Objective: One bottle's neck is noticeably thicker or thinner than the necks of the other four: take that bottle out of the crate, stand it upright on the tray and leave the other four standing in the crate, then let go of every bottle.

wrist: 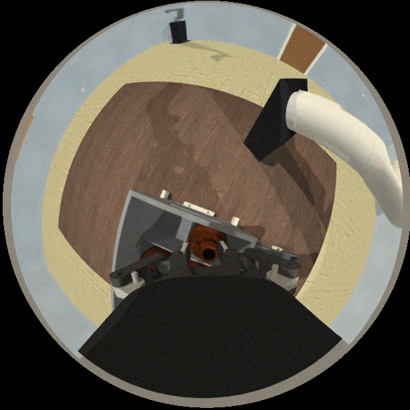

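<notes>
A grey crate [137,215] stands at the lower middle of the wrist view, partly hidden by the gripper's body. An amber-brown bottle [207,233] stands in it near the far wall, its round dark mouth facing the camera. Part of a second amber bottle [154,253] shows to the left behind a finger linkage. A small amber patch also shows under the gripper. The other bottles are hidden or cannot be told apart. My gripper [203,248] is open, with its fingertips on either side of the first bottle's neck and nothing gripped. The tray cannot be made out with certainty.
Small white blocks [199,208] sit along the crate's far outer side. A grey-blue edge [287,256] shows right of the crate. A black pedestal [275,120] with a thick white arm [345,132] stands at the right on the brown surface [125,145]. A small black stand [178,32] is far back.
</notes>
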